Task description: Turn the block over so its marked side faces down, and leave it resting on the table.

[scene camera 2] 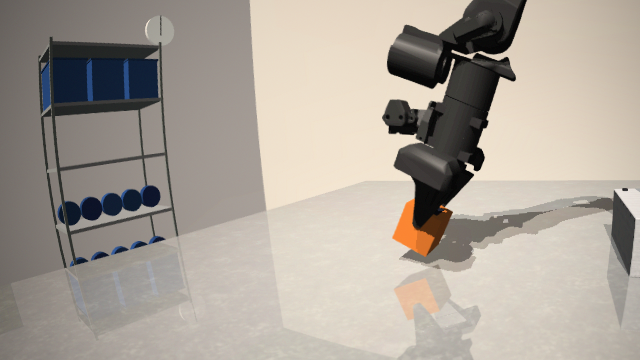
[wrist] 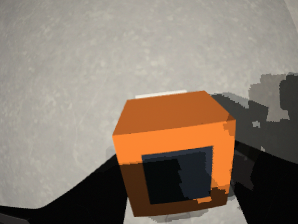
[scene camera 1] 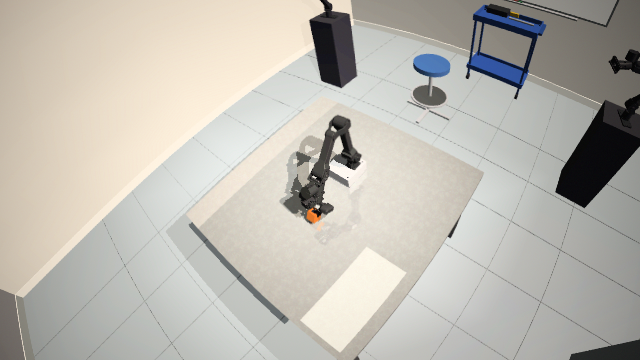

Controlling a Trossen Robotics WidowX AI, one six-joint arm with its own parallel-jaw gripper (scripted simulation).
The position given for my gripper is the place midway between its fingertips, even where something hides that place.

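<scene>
There is an orange block [scene camera 2: 424, 240], and the wrist view shows me the block [wrist: 175, 151] as well. It is my gripper [scene camera 2: 423, 221] that carries the block, and the wrist view also has my gripper [wrist: 174, 152].
</scene>
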